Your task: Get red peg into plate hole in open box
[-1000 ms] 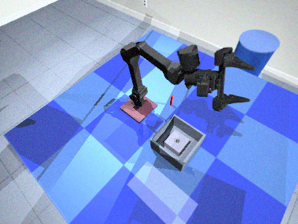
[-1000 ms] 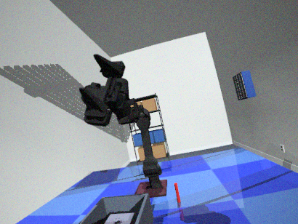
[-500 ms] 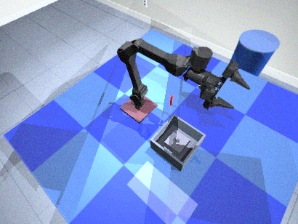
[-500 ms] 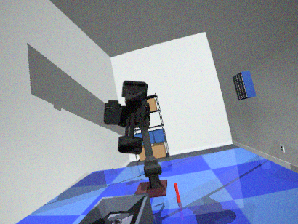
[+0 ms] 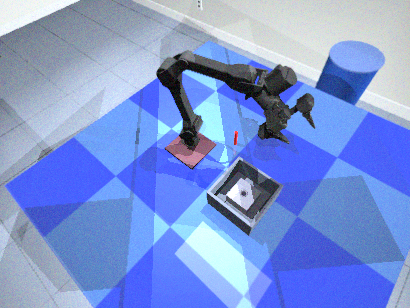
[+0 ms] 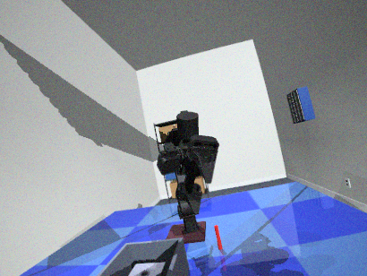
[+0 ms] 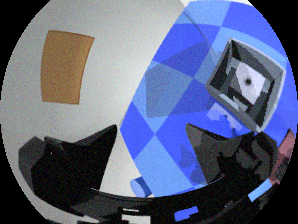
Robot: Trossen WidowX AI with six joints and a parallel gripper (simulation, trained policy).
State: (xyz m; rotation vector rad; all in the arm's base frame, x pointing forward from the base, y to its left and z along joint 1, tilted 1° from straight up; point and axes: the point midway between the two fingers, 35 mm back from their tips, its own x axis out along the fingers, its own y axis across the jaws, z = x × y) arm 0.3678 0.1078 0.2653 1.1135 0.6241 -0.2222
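Right now my gripper tip is 240 mm past the red peg and 210 mm above it. Round my gripper tip: pale plate (60 mm behind, 190 mm to the right, 200 mm below); box (60 mm behind, 190 mm to the right, 220 mm below).
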